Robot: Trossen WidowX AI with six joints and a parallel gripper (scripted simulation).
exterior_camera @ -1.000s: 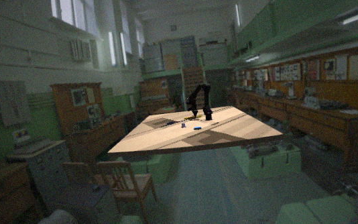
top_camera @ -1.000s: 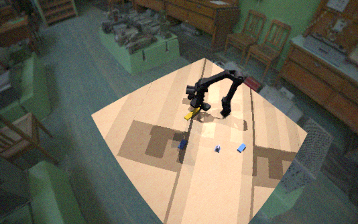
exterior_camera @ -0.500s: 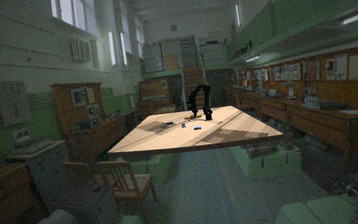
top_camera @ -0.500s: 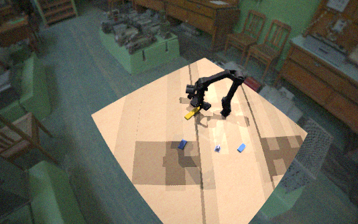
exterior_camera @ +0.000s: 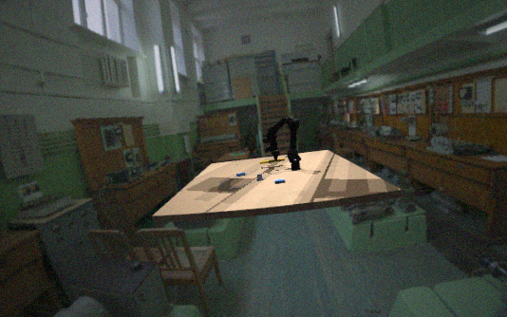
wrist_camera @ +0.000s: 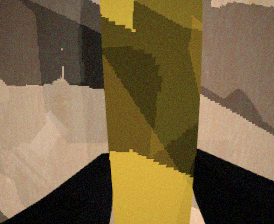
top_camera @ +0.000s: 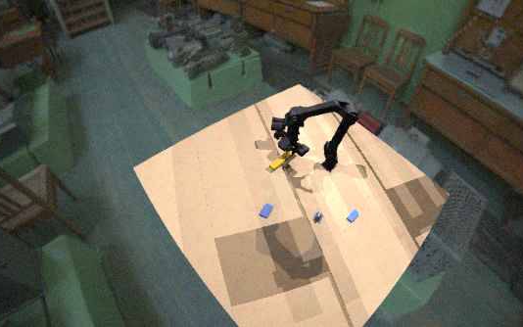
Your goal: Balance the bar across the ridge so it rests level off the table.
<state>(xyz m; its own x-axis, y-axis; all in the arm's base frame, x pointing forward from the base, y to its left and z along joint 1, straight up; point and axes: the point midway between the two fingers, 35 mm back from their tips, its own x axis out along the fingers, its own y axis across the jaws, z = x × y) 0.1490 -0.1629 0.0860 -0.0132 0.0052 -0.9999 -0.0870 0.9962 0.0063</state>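
My gripper tip is now 340 mm to the right of the ridge, 130 mm short of it and 10 mm above it. From my gripper tip the other things lie so: bar: 30 mm ahead.
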